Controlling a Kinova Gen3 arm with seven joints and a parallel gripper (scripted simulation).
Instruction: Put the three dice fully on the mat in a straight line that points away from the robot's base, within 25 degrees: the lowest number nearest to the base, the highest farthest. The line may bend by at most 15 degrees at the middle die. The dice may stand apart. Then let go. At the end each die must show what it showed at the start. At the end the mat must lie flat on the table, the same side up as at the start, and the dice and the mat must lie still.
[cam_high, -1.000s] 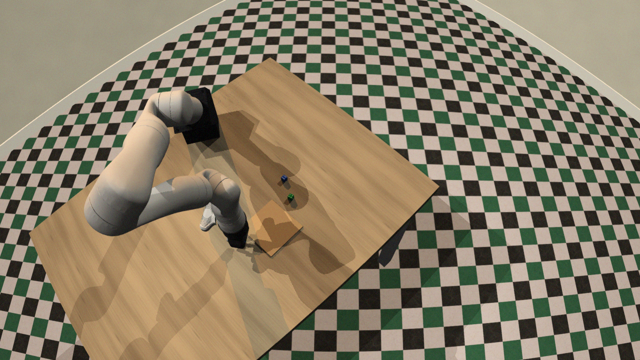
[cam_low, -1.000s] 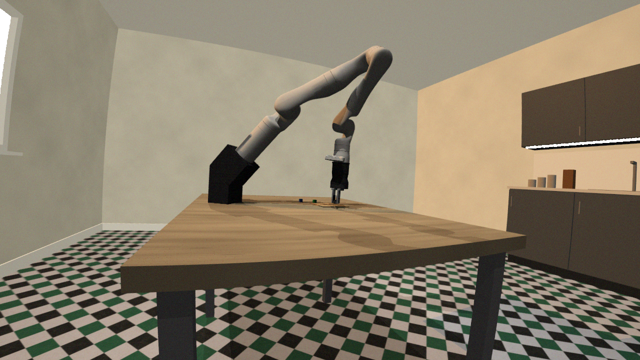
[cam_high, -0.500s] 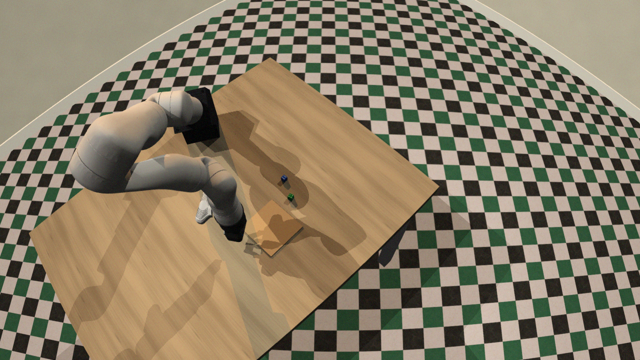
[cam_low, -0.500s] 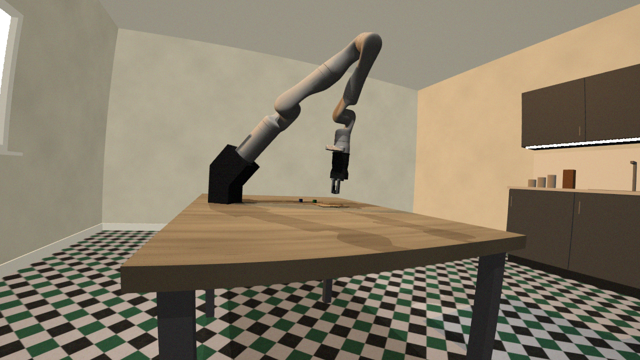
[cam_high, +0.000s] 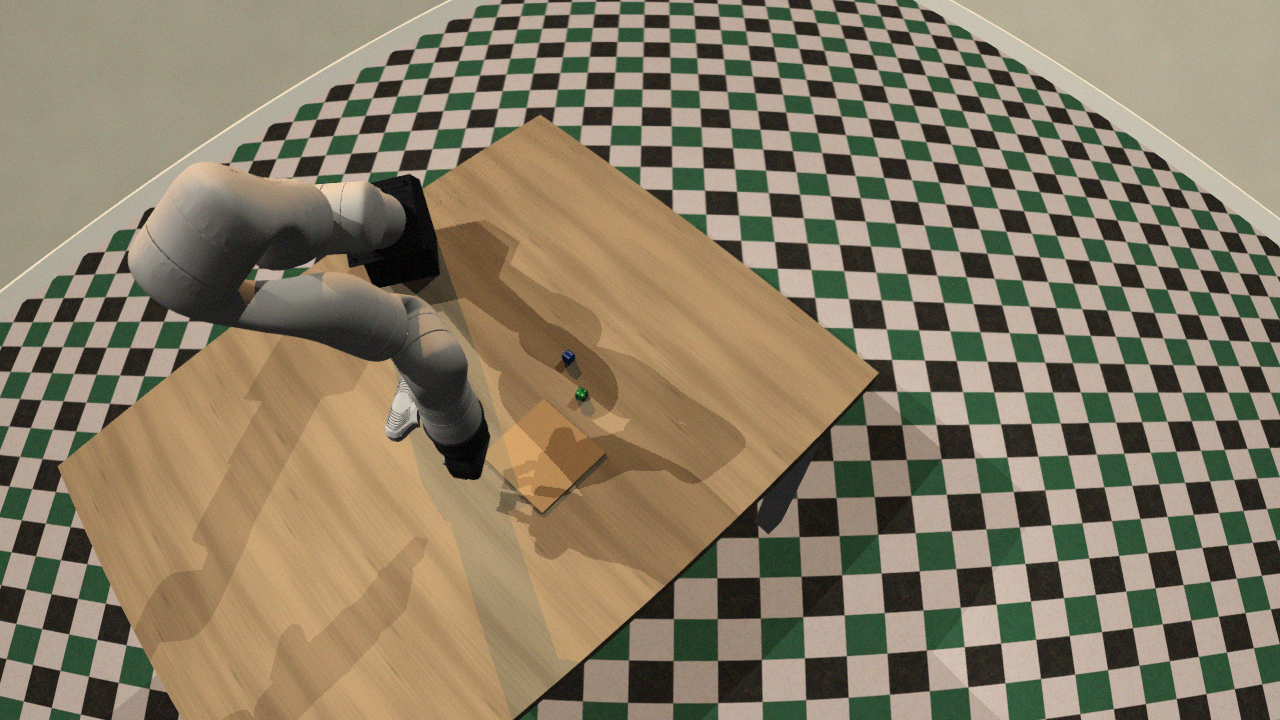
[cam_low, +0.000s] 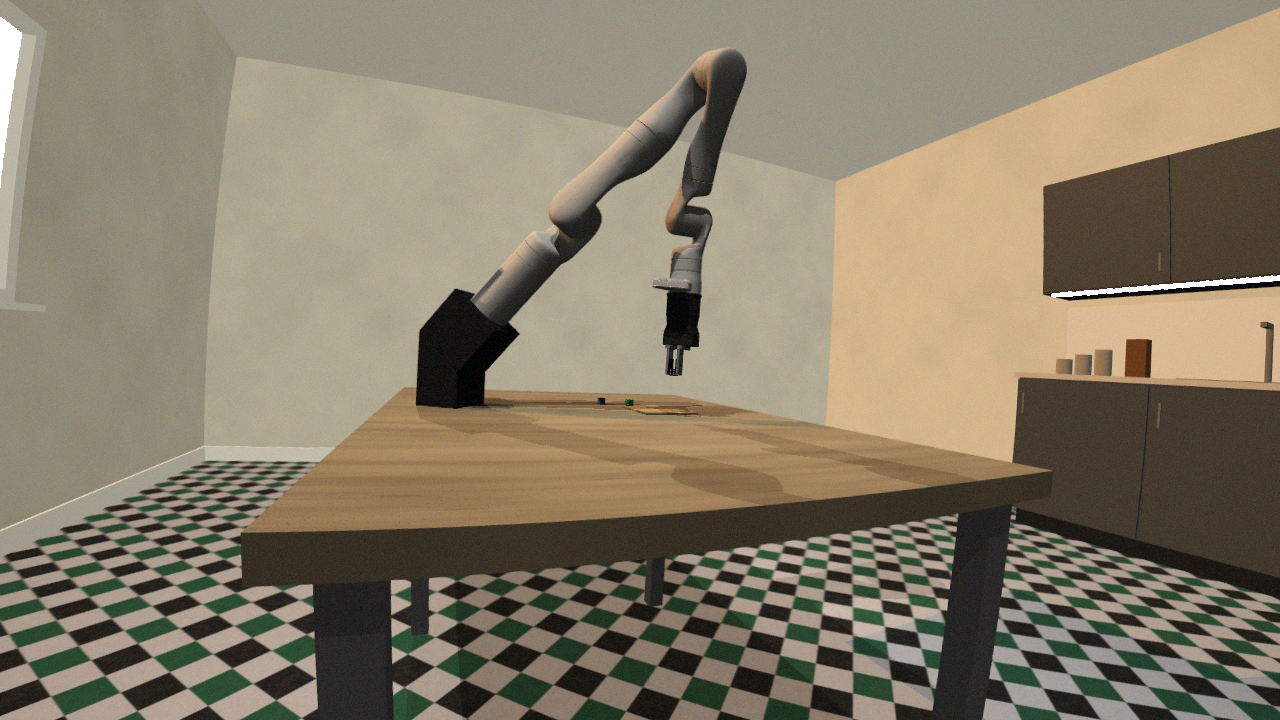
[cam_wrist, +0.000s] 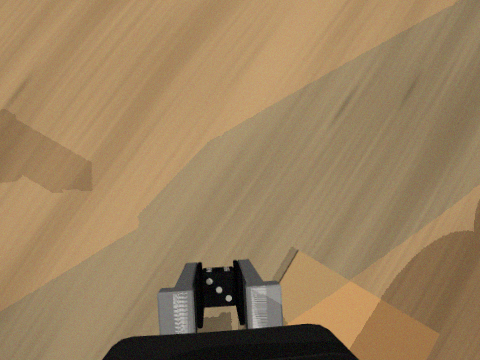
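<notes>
The orange mat lies 2 cm ahead of my hand, 12 cm to the left of it and 11 cm below it. From my hand the other things lie so: green die: 1 cm behind, 24 cm to the left, 10 cm below; blue die: 8 cm behind, 27 cm to the left, 10 cm below; black die: 1 cm below.
</notes>
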